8 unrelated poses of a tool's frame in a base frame.
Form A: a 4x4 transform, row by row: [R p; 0 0 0 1], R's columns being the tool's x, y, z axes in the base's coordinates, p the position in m. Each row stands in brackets.
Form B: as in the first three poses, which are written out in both.
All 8 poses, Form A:
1: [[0.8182 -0.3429 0.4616 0.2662], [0.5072 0.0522 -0.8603 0.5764], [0.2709 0.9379 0.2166 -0.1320], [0 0 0 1]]
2: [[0.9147 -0.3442 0.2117 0.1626], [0.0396 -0.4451 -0.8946 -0.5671], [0.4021 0.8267 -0.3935 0.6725], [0 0 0 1]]
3: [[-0.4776 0.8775 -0.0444 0.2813], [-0.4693 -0.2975 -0.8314 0.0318], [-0.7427 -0.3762 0.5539 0.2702], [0 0 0 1]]
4: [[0.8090 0.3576 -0.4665 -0.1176], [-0.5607 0.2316 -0.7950 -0.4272], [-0.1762 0.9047 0.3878 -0.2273], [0 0 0 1]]
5: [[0.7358 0.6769 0.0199 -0.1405], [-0.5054 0.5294 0.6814 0.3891], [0.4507 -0.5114 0.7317 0.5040], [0 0 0 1]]
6: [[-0.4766 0.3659 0.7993 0.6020], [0.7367 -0.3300 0.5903 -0.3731], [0.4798 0.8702 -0.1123 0.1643], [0 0 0 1]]
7: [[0.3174 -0.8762 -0.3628 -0.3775], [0.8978 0.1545 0.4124 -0.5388], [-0.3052 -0.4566 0.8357 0.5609], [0 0 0 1]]
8: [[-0.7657 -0.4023 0.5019 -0.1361], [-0.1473 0.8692 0.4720 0.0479], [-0.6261 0.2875 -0.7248 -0.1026], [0 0 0 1]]
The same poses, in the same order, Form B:
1: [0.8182 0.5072 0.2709 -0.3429 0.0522 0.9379 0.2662 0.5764 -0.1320]
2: [0.9147 0.0396 0.4021 -0.3442 -0.4451 0.8267 0.1626 -0.5671 0.6725]
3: [-0.4776 -0.4693 -0.7427 0.8775 -0.2975 -0.3762 0.2813 0.0318 0.2702]
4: [0.8090 -0.5607 -0.1762 0.3576 0.2316 0.9047 -0.1176 -0.4272 -0.2273]
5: [0.7358 -0.5054 0.4507 0.6769 0.5294 -0.5114 -0.1405 0.3891 0.5040]
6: [-0.4766 0.7367 0.4798 0.3659 -0.3300 0.8702 0.6020 -0.3731 0.1643]
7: [0.3174 0.8978 -0.3052 -0.8762 0.1545 -0.4566 -0.3775 -0.5388 0.5609]
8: [-0.7657 -0.1473 -0.6261 -0.4023 0.8692 0.2875 -0.1361 0.0479 -0.1026]
